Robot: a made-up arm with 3 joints.
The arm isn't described. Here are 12 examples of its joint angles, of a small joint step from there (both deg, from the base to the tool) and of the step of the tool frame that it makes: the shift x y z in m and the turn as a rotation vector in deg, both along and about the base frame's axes.
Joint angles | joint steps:
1: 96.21 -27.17 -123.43 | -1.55 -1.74 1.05
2: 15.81 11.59 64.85 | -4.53 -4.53 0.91
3: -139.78 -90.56 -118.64 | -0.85 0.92 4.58
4: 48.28 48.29 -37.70 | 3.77 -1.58 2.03
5: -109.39 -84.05 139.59 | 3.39 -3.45 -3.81
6: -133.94 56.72 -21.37 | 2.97 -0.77 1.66
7: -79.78 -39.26 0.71 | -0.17 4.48 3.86
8: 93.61 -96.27 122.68 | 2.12 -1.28 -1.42
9: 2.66 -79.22 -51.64 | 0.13 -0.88 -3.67
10: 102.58 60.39 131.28 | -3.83 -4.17 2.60
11: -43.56 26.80 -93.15 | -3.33 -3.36 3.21
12: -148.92 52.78 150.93 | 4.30 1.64 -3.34
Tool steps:
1: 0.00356 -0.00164 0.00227 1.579 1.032 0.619
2: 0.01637 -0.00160 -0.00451 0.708 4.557 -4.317
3: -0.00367 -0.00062 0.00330 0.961 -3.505 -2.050
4: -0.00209 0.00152 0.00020 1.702 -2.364 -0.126
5: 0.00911 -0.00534 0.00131 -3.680 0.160 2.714
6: 0.00190 0.00121 0.00094 -0.948 -1.654 -0.171
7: 0.00103 0.01014 0.00214 5.264 -1.951 -3.475
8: -0.00521 -0.00238 -0.00373 1.698 -0.806 -0.152
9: -0.00296 -0.00103 0.00222 -1.032 3.303 -1.770
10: -0.00079 0.00331 0.01539 3.624 5.863 1.020
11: -0.00192 -0.00035 -0.00896 -0.839 4.559 -3.683
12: 0.01296 0.00032 0.00480 2.080 -6.856 -0.184
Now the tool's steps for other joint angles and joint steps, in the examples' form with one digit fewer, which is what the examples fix.
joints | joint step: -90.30 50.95 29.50 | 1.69 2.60 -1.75
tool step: -0.0001 -0.0030 0.0060 2.36 -2.96 0.44
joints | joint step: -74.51 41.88 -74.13 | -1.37 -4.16 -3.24
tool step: 0.0006 -0.0024 -0.0065 -4.95 -0.74 2.48
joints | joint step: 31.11 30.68 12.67 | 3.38 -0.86 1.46
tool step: -0.0026 0.0008 0.0018 1.31 -2.69 -0.10
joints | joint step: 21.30 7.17 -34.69 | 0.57 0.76 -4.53
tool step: -0.0013 -0.0030 0.0014 -4.26 -1.12 -0.89
